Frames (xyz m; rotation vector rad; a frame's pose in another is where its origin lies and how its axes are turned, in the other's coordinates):
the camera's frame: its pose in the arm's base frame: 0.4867 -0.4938 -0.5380 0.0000 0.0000 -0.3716
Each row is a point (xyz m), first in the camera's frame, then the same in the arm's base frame.
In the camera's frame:
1: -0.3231 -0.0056 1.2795
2: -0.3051 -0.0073 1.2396
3: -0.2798 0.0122 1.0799
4: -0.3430 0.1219 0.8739
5: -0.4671 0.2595 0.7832
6: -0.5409 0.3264 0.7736
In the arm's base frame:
1: 0.1836 -0.3817 0.7415
2: 0.1998 -0.3898 0.7016
3: 0.2304 -0.3808 0.5419
4: 0.2114 -0.2557 0.3359
5: 0.1457 -0.0824 0.2452
6: 0.1012 0.0067 0.2356

